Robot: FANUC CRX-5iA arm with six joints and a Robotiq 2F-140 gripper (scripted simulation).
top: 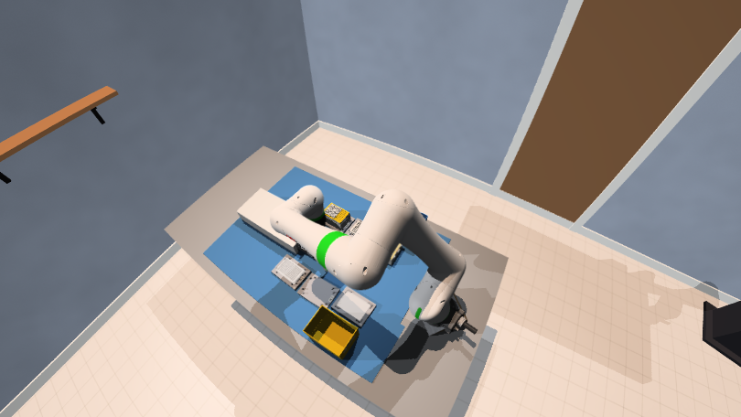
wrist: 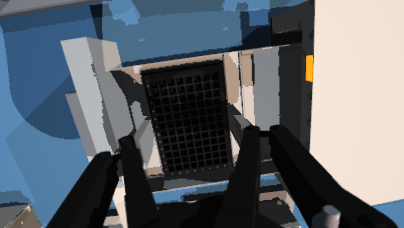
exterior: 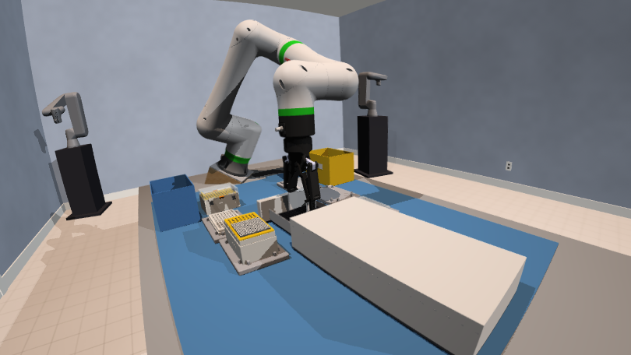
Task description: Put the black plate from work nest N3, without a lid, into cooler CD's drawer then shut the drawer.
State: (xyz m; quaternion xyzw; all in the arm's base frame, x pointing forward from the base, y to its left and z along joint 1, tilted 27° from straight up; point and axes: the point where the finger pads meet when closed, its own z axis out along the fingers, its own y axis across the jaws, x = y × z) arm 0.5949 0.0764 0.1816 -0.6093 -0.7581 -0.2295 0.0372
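My hand is 20 mm above the black plate. The rest, counted from my hand: nest N3 (170 mm to the left, 160 mm behind, 40 mm below); then drawer (30 mm ahead, 20 mm below, 10 mm to the left); then yellow-topped tip box (170 mm to the right, 90 mm ahead, 10 mm above).
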